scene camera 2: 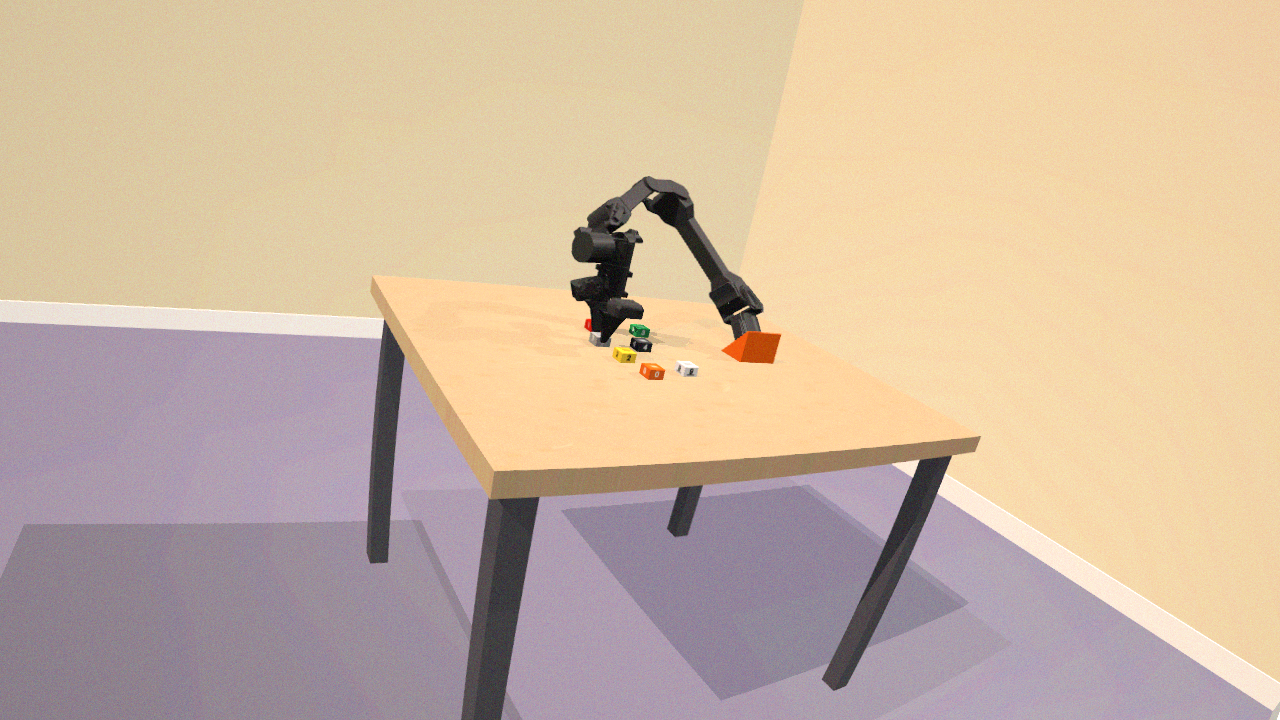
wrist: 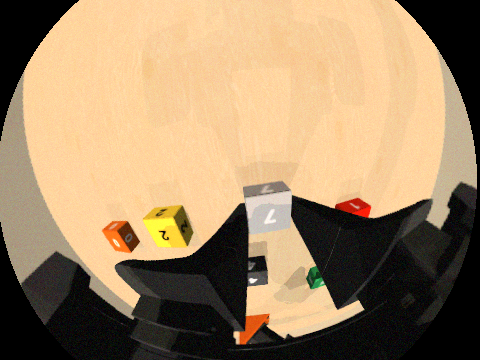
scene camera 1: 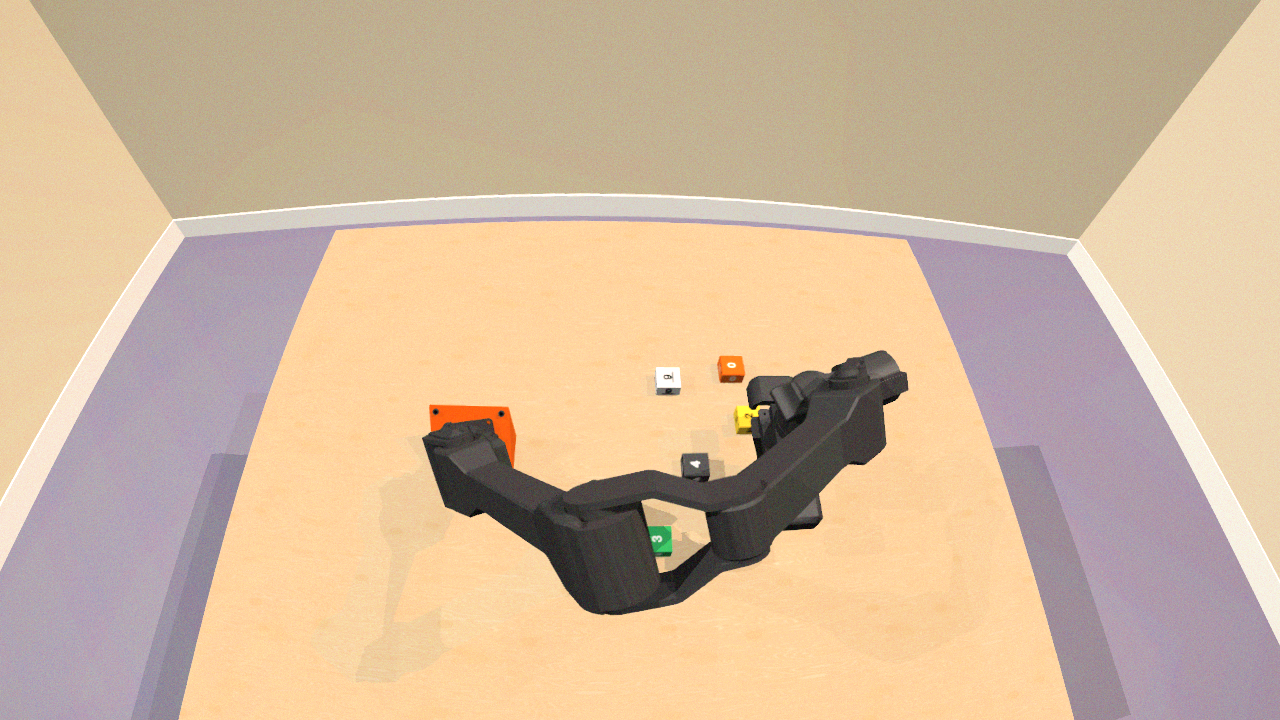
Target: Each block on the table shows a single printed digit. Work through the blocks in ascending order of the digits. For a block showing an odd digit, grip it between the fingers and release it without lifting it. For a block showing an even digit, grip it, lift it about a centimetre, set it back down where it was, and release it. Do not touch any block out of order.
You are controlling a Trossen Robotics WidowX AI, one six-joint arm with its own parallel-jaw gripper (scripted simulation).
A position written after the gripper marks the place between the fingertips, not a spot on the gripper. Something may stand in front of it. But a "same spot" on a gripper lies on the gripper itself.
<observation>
gripper: scene camera 2; wrist; scene camera 1 764, 479
same spot on gripper: [scene camera 2: 602, 321] = [wrist: 233, 238]
</observation>
